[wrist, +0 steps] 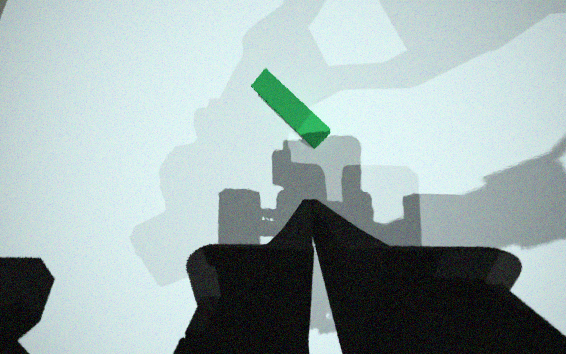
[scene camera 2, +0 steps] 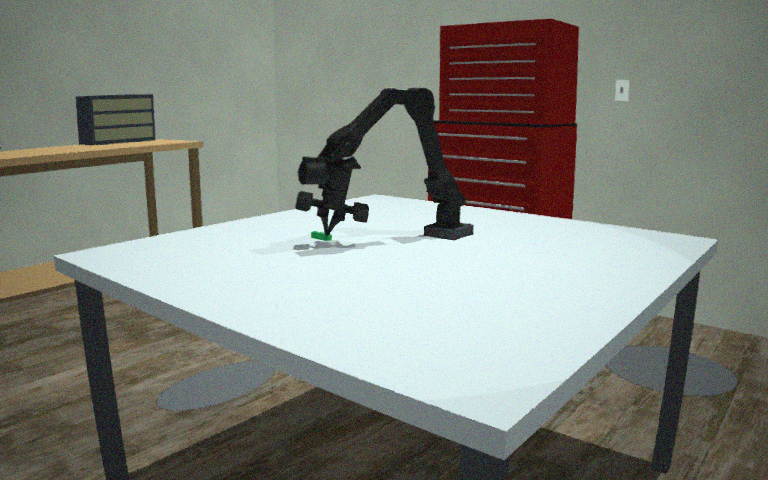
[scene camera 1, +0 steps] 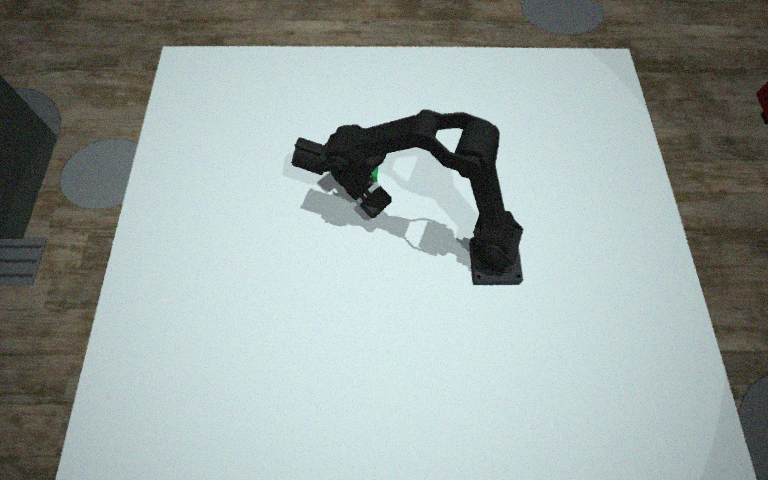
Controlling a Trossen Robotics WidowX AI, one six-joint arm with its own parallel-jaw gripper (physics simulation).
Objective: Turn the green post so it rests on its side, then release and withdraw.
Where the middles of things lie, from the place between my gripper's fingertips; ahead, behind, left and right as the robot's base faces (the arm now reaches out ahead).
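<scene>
Green post [wrist: 309, 126]: my hand 7 cm to the left of it, 3 cm past it, 2 cm above it.
</scene>
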